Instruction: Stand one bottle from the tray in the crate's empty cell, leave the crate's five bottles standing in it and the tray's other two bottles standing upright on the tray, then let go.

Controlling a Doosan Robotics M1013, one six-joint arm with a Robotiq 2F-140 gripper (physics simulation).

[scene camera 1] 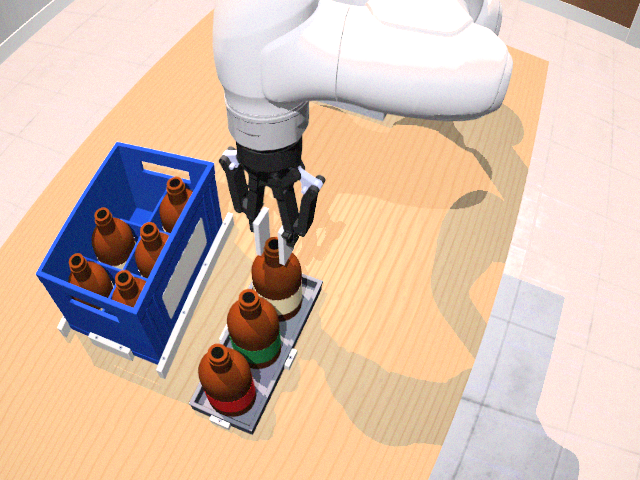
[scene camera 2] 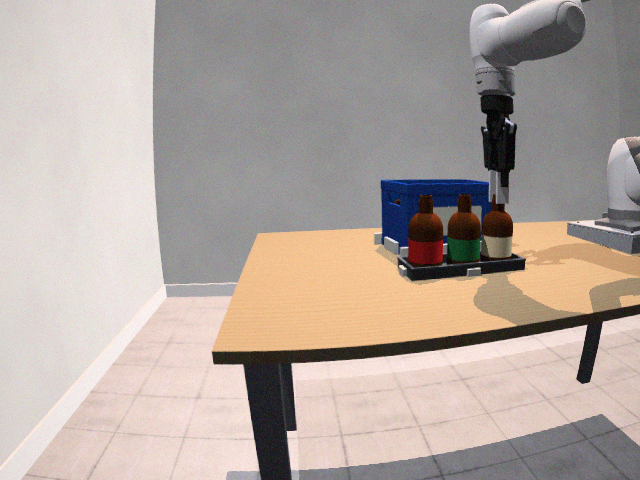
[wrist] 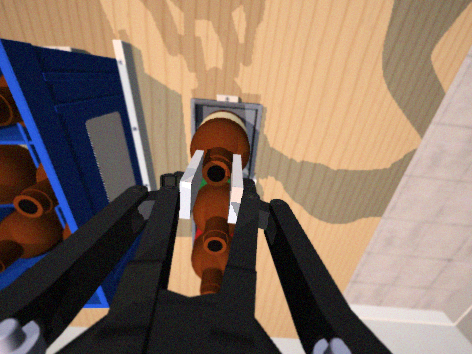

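Where they show: gripper, between the fingertips: (scene camera 1: 275, 251) (scene camera 2: 498, 202) (wrist: 217, 166); arm's base, origin of its link: (scene camera 2: 630, 226).
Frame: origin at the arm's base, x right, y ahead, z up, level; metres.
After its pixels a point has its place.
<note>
My gripper (scene camera 1: 272, 240) @[x -0.137, y 0.586, z 0.091 m] (scene camera 2: 498, 188) (wrist: 217, 166) @[x -0.137, y 0.586, z 0.091 m] is shut on the neck of the cream-labelled brown bottle (scene camera 1: 276, 277) @[x -0.150, y 0.608, z 0.065 m] (scene camera 2: 497, 225) @[x -0.169, y 0.603, z 0.045 m] (wrist: 220, 137) @[x -0.136, y 0.562, z 0.067 m], which stands upright at the tray end nearest the arm. The green-labelled bottle (scene camera 1: 252, 325) @[x -0.157, y 0.692, z 0.069 m] (scene camera 2: 464, 226) @[x -0.178, y 0.688, z 0.047 m] (wrist: 211, 207) @[x -0.135, y 0.652, z 0.067 m] stands in the middle of the tray (scene camera 1: 266, 386) @[x -0.187, y 0.727, z -0.047 m] (scene camera 2: 439, 271) @[x -0.201, y 0.749, z -0.037 m], and the red-labelled bottle (scene camera 1: 224, 376) @[x -0.159, y 0.778, z 0.071 m] (scene camera 2: 425, 226) @[x -0.180, y 0.775, z 0.050 m] at the far end. The blue crate (scene camera 1: 121, 333) @[x 0.027, y 0.781, z 0.025 m] (scene camera 2: 394, 222) @[x 0.057, y 0.785, z 0.022 m] (wrist: 65, 90) @[x 0.006, y 0.536, z 0.080 m] holds five upright bottles. Its empty cell is at the back left in scene camera 1.
A white guide strip (scene camera 1: 205, 264) @[x -0.008, y 0.592, z -0.022 m] (wrist: 134, 125) @[x -0.009, y 0.586, z -0.022 m] runs between the crate and the tray. Small white blocks (scene camera 1: 290, 358) @[x -0.200, y 0.672, z -0.037 m] (scene camera 2: 474, 271) @[x -0.204, y 0.671, z -0.042 m] (wrist: 227, 98) @[x -0.137, y 0.532, z -0.037 m] sit against the tray. The crate wall rises close beside the gripper. The robot base (scene camera 2: 602, 236) @[x -0.007, y 0.131, z -0.026 m] stands at the right in scene camera 2.
</note>
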